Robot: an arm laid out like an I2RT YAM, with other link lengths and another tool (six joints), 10 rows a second.
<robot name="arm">
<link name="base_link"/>
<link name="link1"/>
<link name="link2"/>
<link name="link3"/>
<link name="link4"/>
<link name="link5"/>
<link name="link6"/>
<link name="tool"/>
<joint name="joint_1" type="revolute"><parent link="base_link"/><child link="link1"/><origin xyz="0.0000 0.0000 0.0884" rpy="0.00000 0.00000 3.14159"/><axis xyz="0 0 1"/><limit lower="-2.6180" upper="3.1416"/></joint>
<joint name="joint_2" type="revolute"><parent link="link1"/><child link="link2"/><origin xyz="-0.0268 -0.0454 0.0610" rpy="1.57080 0.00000 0.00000"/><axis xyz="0 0 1"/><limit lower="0.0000" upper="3.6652"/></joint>
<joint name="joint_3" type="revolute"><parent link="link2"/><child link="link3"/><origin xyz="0.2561 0.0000 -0.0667" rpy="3.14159 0.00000 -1.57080"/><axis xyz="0 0 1"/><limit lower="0.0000" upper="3.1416"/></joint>
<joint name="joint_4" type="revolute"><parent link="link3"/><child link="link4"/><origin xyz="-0.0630 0.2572 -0.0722" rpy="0.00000 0.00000 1.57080"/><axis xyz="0 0 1"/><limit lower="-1.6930" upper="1.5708"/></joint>
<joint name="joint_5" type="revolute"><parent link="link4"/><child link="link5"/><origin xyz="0.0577 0.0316 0.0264" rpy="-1.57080 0.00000 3.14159"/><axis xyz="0 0 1"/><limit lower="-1.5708" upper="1.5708"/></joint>
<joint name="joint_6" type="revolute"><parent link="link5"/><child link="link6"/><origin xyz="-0.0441 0.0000 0.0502" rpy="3.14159 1.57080 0.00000"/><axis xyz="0 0 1"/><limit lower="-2.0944" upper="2.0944"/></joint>
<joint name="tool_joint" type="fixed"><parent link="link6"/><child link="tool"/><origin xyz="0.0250 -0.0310 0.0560" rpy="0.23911 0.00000 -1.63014"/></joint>
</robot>
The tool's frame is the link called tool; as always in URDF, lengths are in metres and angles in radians.
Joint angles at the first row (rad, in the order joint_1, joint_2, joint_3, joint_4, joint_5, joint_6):
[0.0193 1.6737 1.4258 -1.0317 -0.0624 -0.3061]
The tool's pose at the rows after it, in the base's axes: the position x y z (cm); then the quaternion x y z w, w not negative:
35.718 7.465 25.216 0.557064 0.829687 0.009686 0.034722
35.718 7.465 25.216 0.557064 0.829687 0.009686 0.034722
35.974 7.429 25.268 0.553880 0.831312 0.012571 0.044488
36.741 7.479 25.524 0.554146 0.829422 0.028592 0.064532
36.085 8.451 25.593 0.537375 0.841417 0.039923 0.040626
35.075 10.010 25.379 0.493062 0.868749 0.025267 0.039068
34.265 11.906 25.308 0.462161 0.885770 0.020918 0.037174
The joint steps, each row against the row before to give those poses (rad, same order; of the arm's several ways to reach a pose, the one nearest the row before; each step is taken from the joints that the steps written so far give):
[0.0000 0.0000 0.0000 0.0000 0.0000 0.0000]
[0.0000 0.0000 0.0000 0.0000 0.0000 0.0000]
[-0.0004 0.0000 0.0000 0.0187 0.0042 -0.0092]
[0.0004 0.0000 0.0000 0.0515 -0.0026 0.0031]
[0.0129 0.0000 0.0000 -0.0278 -0.0512 -0.0145]
[0.0447 0.0000 -0.0001 -0.0256 0.0080 -0.0645]
[0.0557 0.0000 0.0001 -0.0099 0.0035 -0.0164]

